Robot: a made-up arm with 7 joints. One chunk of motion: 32 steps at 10 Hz.
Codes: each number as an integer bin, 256 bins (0 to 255) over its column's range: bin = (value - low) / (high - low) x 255, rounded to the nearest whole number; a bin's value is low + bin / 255 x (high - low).
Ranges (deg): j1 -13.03..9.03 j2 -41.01..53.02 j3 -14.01..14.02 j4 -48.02..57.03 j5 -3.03..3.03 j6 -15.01..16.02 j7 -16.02..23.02
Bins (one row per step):
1: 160 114 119 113 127 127 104
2: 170 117 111 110 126 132 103
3: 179 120 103 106 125 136 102
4: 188 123 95 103 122 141 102
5: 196 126 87 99 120 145 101
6: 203 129 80 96 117 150 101
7: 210 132 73 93 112 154 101
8: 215 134 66 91 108 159 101
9: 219 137 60 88 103 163 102
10: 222 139 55 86 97 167 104
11: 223 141 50 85 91 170 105
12: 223 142 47 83 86 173 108
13: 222 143 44 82 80 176 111
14: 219 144 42 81 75 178 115
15: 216 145 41 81 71 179 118
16: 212 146 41 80 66 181 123
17: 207 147 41 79 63 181 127
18: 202 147 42 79 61 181 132
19: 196 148 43 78 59 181 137
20: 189 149 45 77 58 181 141
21: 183 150 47 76 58 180 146
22: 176 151 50 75 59 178 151
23: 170 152 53 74 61 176 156
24: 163 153 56 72 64 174 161
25: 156 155 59 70 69 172 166
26: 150 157 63 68 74 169 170
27: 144 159 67 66 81 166 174
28: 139 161 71 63 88 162 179
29: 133 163 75 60 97 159 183
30: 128 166 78 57 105 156 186
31: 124 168 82 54 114 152 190
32: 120 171 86 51 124 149 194
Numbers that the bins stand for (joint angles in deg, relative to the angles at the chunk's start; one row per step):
1: 0.81 1.03 -0.93 -1.47 -0.01 0.44 -0.10
2: 1.68 2.13 -1.81 -2.70 -0.04 1.05 -0.25
3: 2.46 3.24 -2.69 -4.35 -0.06 1.54 -0.40
4: 3.23 4.35 -3.57 -5.59 -0.13 2.15 -0.40
5: 3.93 5.45 -4.45 -7.24 -0.18 2.63 -0.56
6: 4.53 6.56 -5.22 -8.47 -0.25 3.24 -0.56
7: 5.14 7.66 -5.99 -9.71 -0.37 3.73 -0.56
8: 5.57 8.40 -6.76 -10.53 -0.46 4.34 -0.56
9: 5.92 9.51 -7.41 -11.77 -0.58 4.82 -0.40
10: 6.18 10.25 -7.96 -12.59 -0.72 5.31 -0.10
11: 6.26 10.98 -8.51 -13.00 -0.87 5.68 0.06
12: 6.26 11.35 -8.84 -13.83 -0.99 6.04 0.51
13: 6.18 11.72 -9.17 -14.24 -1.13 6.41 0.97
14: 5.92 12.09 -9.39 -14.65 -1.25 6.65 1.59
15: 5.66 12.46 -9.50 -14.65 -1.34 6.77 2.05
16: 5.31 12.83 -9.50 -15.06 -1.46 7.02 2.81
17: 4.88 13.20 -9.50 -15.48 -1.53 7.02 3.42
18: 4.44 13.20 -9.39 -15.48 -1.58 7.02 4.19
19: 3.93 13.56 -9.28 -15.89 -1.63 7.02 4.95
20: 3.32 13.93 -9.06 -16.30 -1.65 7.02 5.57
21: 2.80 14.30 -8.84 -16.71 -1.65 6.89 6.33
22: 2.20 14.67 -8.51 -17.12 -1.63 6.65 7.10
23: 1.68 15.04 -8.18 -17.53 -1.58 6.41 7.86
24: 1.07 15.41 -7.85 -18.36 -1.51 6.16 8.63
25: 0.47 16.15 -7.52 -19.18 -1.39 5.92 9.39
26: -0.05 16.88 -7.08 -20.01 -1.27 5.55 10.01
27: -0.57 17.62 -6.65 -20.83 -1.11 5.19 10.62
28: -1.01 18.36 -6.21 -22.07 -0.94 4.70 11.38
29: -1.52 19.10 -5.77 -23.30 -0.72 4.34 12.00
30: -1.96 20.20 -5.44 -24.54 -0.53 3.97 12.46
31: -2.30 20.94 -5.00 -25.77 -0.32 3.49 13.07
32: -2.65 22.05 -4.56 -27.01 -0.08 3.12 13.68

